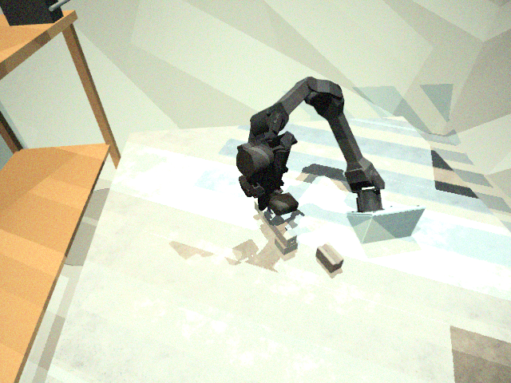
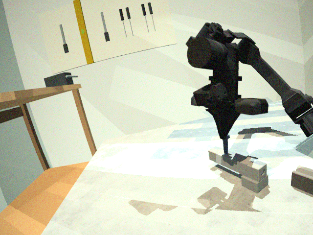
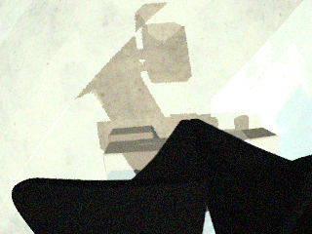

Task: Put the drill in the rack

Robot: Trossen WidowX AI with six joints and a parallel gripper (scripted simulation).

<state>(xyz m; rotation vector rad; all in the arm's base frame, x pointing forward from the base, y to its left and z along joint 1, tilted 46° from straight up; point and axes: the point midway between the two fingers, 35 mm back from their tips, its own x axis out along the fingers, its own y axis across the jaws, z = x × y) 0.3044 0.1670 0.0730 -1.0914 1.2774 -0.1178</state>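
The blue key is 80 mm to the right of my gripper tip, 50 mm below it and 30 mm behind it. From my gripper tip the other things lie so: fixture block 110 mm below, 40 mm to the right, 40 mm behind; then drill 100 mm below, 50 mm behind, 30 mm to the right; then rack 190 mm behind, 130 mm below, 60 mm to the left.
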